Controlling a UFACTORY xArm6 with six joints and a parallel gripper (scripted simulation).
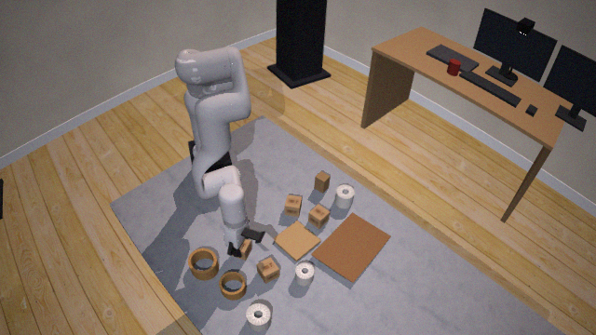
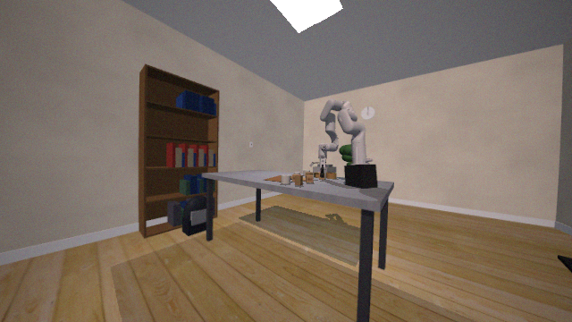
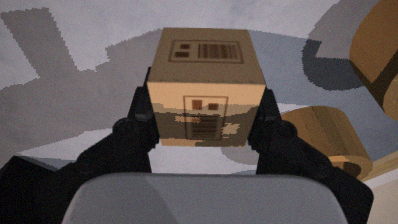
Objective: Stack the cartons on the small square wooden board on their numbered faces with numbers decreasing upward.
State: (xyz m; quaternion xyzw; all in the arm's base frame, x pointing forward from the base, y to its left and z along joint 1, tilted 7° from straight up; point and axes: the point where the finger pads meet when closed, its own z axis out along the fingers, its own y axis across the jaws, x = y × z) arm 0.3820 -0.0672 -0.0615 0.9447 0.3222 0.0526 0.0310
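Now: the square wooden board 19 cm to the left of my hand, 6 cm ahead of it and 3 cm below it. Round my hand: carton: 12 cm ahead, 4 cm to the left, 1 cm below.
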